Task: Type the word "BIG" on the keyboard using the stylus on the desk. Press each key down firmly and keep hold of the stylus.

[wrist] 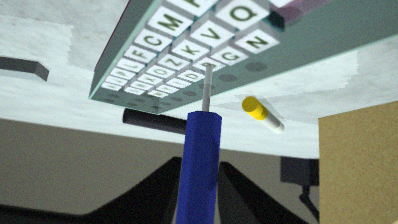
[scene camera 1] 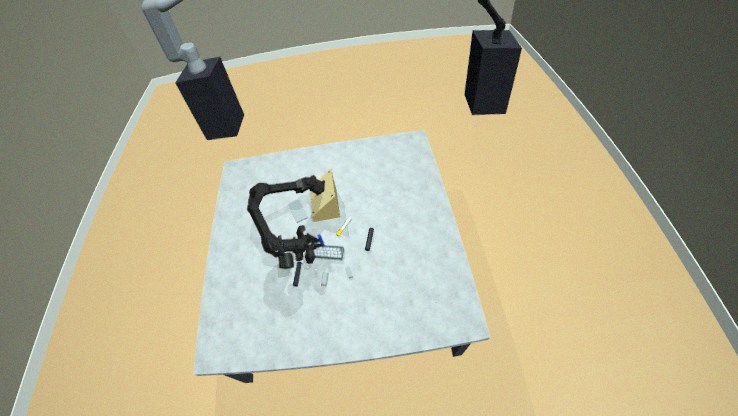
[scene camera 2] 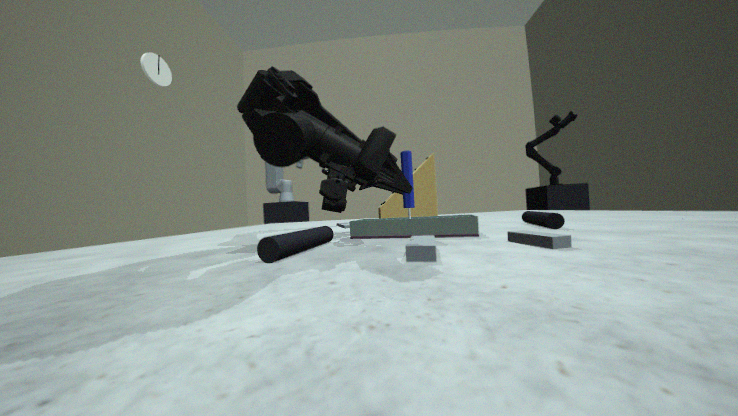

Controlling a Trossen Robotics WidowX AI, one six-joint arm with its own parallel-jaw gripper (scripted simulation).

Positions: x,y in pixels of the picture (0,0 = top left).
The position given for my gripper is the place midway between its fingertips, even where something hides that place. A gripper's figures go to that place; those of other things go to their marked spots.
Scene:
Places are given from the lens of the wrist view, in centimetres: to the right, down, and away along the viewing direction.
my gripper (wrist: 199,167): 0, 3, 11
black cylinder (wrist: 161,122): -6, 2, 32

